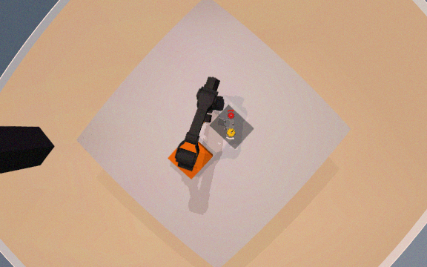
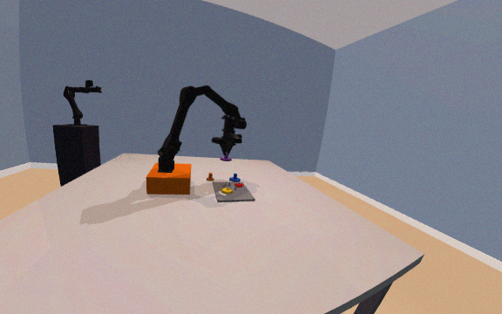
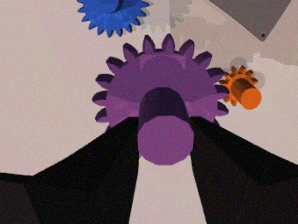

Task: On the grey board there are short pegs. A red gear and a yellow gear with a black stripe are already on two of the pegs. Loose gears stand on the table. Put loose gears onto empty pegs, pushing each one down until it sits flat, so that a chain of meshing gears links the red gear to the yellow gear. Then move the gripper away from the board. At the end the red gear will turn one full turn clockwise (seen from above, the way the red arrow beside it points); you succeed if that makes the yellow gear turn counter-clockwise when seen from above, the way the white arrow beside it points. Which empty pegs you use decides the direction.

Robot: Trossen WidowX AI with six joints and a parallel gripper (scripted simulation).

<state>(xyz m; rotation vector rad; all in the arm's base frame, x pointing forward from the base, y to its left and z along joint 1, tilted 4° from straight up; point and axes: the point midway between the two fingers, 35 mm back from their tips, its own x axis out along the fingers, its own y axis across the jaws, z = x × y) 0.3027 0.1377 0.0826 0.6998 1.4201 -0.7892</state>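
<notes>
Right now my gripper tip is 130 mm to the left of the red gear, 130 mm above it and 60 mm short of it. Round my gripper tip: orange gear 130 mm below, 80 mm behind, 20 mm to the right; then blue gear 130 mm below, 60 mm ahead, 20 mm to the right; then purple gear 10 mm below.
</notes>
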